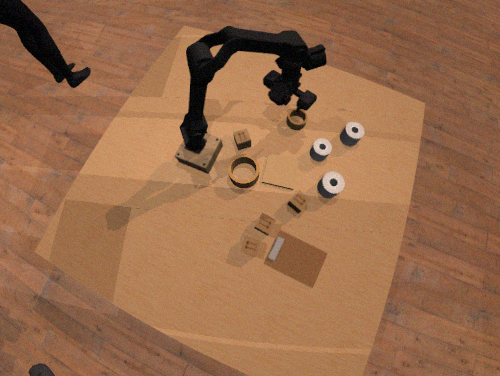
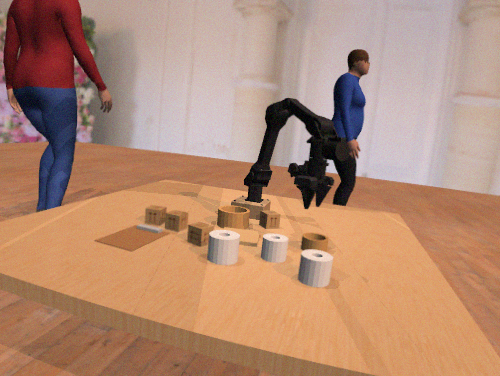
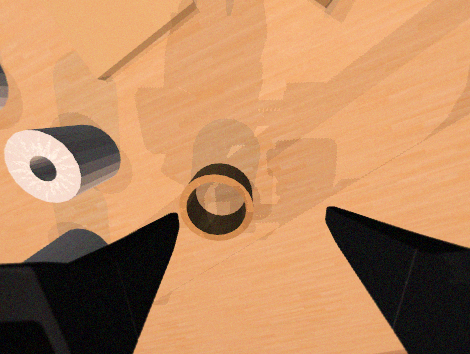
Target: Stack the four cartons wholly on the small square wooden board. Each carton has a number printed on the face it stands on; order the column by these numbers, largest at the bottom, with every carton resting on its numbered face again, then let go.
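Places are measured from the arm's base along level axes (x up, y right, z ahead), in metres.
Pixels of known places: gripper, fingertip midpoint: (image 1: 287,105) (image 2: 312,207) (image 3: 252,216); arm's base, origin of the base link: (image 1: 195,144) (image 2: 254,200).
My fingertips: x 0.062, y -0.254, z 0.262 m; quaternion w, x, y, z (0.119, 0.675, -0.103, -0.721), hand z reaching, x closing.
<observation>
For each thing: its top centre in the pictures, then the offset to it from my fingertips. "spot": a spot on its surface instead.
- second carton, middle of its top: (image 2: 201,225) (image 1: 300,200) dx -0.065, dy +0.300, dz +0.169 m
- third carton, middle of its top: (image 2: 177,212) (image 1: 265,223) dx -0.065, dy +0.420, dz +0.090 m
- fourth carton, middle of its top: (image 1: 250,245) (image 2: 156,207) dx -0.065, dy +0.508, dz +0.074 m
- small square wooden board, middle of its top: (image 2: 240,234) (image 1: 280,170) dx -0.107, dy +0.208, dz +0.066 m
- small ring, middle of its top: (image 3: 216,209) (image 2: 315,236) (image 1: 297,116) dx -0.077, dy -0.026, dz +0.046 m
- large ring, middle of its top: (image 2: 234,209) (image 1: 243,168) dx -0.060, dy +0.272, dz -0.056 m
- brown panel, surface spot: (image 2: 125,239) (image 1: 305,263) spot: dx -0.117, dy +0.489, dz +0.271 m
My gripper (image 1: 296,103) (image 2: 312,206) (image 3: 252,216) is open and empty, above the small wooden ring. One carton (image 1: 242,139) (image 2: 270,219) stands near the arm's base. A second carton (image 1: 298,202) (image 2: 199,234) stands beyond the board from the ring. A third carton (image 1: 265,224) (image 2: 176,220) and a fourth carton (image 1: 251,245) (image 2: 155,215) stand close together beside the brown panel. All four are on the table, with arrows on visible faces; no number is readable. The small square wooden board (image 1: 281,172) (image 2: 248,238) (image 3: 100,30) bears no carton. Its dark edge shows.
The small ring (image 1: 296,125) (image 2: 314,244) (image 3: 217,235) and large ring (image 1: 244,185) (image 2: 233,220) stand on the table. Three white rolls stand nearby, one (image 1: 320,152) (image 2: 274,250) (image 3: 95,155) between small ring and board. A grey bar (image 1: 276,249) (image 2: 149,228) lies on the brown panel (image 1: 305,262) (image 2: 125,239).
</observation>
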